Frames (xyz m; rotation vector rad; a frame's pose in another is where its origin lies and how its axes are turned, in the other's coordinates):
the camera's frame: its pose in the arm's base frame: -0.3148 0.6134 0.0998 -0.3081 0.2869 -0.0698
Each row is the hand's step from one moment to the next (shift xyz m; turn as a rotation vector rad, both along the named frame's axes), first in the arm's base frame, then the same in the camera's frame.
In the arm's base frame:
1: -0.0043 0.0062 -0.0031 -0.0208 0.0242 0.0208
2: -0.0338 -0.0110 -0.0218 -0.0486 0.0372 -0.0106
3: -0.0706 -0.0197 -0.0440 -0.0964 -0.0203 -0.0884
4: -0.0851 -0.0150 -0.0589 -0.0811 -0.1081 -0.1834
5: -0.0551 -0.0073 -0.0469 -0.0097 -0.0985 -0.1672
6: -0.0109 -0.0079 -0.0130 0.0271 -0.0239 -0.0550
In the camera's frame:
1: -0.0040 0.0067 -0.0023 -0.0282 0.0161 0.0200
2: -0.0253 -0.0045 -0.0328 -0.0478 0.0375 -0.0130
3: -0.0536 -0.0069 -0.0662 -0.0663 0.0057 -0.1144
4: -0.0640 0.0019 -0.0827 -0.0165 -0.0481 -0.2221
5: -0.0394 0.0062 -0.0608 0.0464 -0.0423 -0.1839
6: -0.0061 -0.0038 -0.0173 0.0433 -0.0051 -0.0493

